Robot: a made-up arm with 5 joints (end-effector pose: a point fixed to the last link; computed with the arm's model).
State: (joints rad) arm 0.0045 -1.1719 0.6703 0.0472 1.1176
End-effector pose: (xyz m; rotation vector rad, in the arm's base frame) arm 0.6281 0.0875 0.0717 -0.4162 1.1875 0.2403
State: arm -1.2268 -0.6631 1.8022 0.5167 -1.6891
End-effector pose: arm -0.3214 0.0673 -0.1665 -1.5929 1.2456 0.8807
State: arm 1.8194 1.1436 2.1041 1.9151 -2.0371
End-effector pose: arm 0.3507 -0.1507 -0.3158 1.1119 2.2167 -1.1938
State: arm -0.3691 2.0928 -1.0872 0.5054 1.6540
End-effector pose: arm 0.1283 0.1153 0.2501 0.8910 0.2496 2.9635
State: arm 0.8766 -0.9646 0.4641 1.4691 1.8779
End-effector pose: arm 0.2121 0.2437 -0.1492 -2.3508 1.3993 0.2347
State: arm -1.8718 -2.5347 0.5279 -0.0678 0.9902
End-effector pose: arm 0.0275 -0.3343 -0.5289 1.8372 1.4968 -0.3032
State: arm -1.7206 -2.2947 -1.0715 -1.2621 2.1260
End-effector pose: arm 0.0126 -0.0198 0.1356 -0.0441 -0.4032 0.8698
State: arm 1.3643 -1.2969 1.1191 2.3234 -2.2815
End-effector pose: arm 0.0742 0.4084 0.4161 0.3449 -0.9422 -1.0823
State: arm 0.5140 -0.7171 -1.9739 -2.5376 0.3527
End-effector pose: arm -0.2835 0.2936 -0.0516 0.5265 -1.7449 -1.7305
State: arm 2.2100 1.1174 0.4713 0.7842 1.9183
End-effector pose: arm -0.1126 -0.0555 0.2748 -0.3084 -0.9341 1.0818
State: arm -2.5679 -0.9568 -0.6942 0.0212 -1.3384
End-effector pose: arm -0.5192 -0.3469 0.2316 1.4526 -0.4322 -2.5327
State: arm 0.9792 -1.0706 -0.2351 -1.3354 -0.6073
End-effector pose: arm 0.2121 0.7334 0.0758 0.2070 1.9696 1.6504
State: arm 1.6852 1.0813 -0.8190 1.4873 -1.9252
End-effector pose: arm -0.0707 -0.3316 -0.2494 2.8083 -0.8875 0.6089
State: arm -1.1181 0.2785 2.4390 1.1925 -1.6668
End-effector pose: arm -0.2240 0.0892 -0.3242 -1.9595 0.4819 0.3951
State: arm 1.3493 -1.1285 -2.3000 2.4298 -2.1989
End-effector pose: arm 0.1441 -0.3453 0.1398 1.3927 -0.4122 2.2788
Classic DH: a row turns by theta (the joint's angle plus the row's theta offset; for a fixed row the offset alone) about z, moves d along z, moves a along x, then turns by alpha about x. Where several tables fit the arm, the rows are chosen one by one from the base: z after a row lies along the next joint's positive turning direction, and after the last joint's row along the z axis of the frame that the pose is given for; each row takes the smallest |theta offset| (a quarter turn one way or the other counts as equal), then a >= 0, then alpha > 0; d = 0 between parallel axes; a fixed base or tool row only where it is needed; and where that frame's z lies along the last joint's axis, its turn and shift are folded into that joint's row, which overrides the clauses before.
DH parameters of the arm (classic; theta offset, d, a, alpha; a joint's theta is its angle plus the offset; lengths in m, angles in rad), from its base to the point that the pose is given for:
joint 1: 0 -0.0141 0.0793 1.5708
joint 2: 1.5708 0.0516 0.0896 1.5708
joint 3: -1.5708 0.0387 0.1164 1.5708
joint 4: 0 -0.2269 -0.0834 1.5708
joint 5: 0 -0.0827 0.1197 1.5708
tool (fixed): -1.5708 0.3393 0 0

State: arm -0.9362 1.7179 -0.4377 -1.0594 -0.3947
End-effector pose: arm -0.0382 0.5946 0.0710 -1.2091 -0.6517 -0.1457
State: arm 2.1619 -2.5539 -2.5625 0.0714 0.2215
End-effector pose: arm 0.1151 -0.2734 0.3095 0.6075 0.4041 -1.1078
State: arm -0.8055 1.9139 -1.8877 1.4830 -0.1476
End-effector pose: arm 0.4804 0.2064 0.0563 0.7795 1.6102 1.3287
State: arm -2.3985 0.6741 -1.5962 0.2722 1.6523
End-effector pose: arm -0.2623 -0.2681 -0.0886 0.7520 -2.0743 0.2975
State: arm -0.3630 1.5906 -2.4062 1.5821 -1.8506
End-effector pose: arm 0.2248 0.0068 -0.4164 -1.6919 -2.4679 0.3502
